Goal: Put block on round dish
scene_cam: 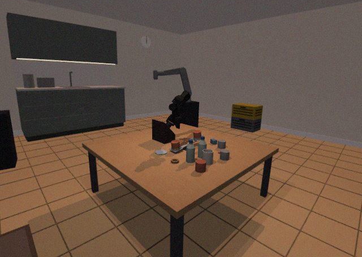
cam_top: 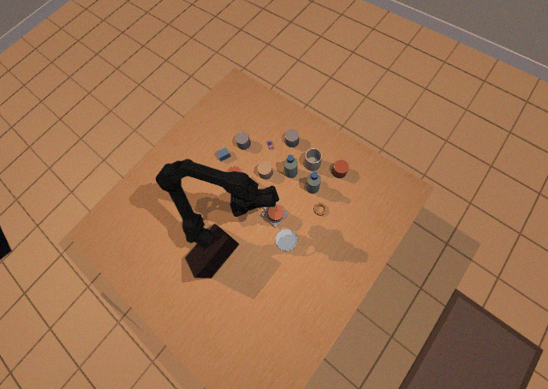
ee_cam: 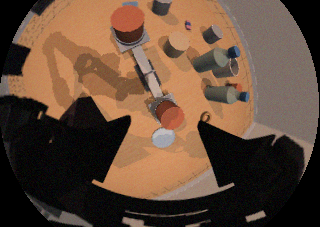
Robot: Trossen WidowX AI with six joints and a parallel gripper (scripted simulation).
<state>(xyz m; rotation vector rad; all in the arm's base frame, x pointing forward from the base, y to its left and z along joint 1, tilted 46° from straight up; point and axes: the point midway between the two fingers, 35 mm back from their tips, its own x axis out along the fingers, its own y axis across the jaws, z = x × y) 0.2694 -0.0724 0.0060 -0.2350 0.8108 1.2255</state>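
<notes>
My gripper tip is now 150 mm above the grey block, 40 mm to the left of it and 30 mm short of it. The rest, counted from my gripper tip: grey balance 150 mm below, 90 mm to the left, 20 mm ahead; then pale cup 350 mm ahead, 150 mm below, 20 mm to the left; then pale blue round dish 180 mm below, 160 mm to the right, 10 mm behind.
</notes>
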